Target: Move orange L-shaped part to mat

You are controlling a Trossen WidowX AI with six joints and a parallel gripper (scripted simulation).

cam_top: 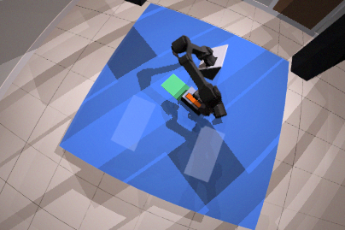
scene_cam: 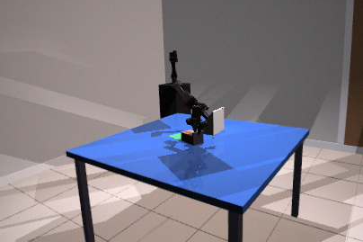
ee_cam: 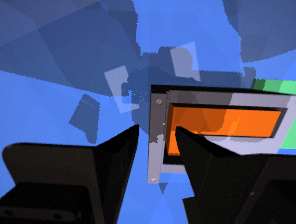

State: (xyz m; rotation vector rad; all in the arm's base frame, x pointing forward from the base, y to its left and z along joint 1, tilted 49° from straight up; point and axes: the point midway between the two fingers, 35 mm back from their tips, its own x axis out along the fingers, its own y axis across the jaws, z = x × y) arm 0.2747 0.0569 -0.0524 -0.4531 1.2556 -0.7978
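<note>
The orange L-shaped part is 50 mm to the right of my gripper tip, 20 mm below it and 20 mm behind it. Round my gripper tip: green mat 210 mm to the right, 90 mm below, 70 mm behind.
</note>
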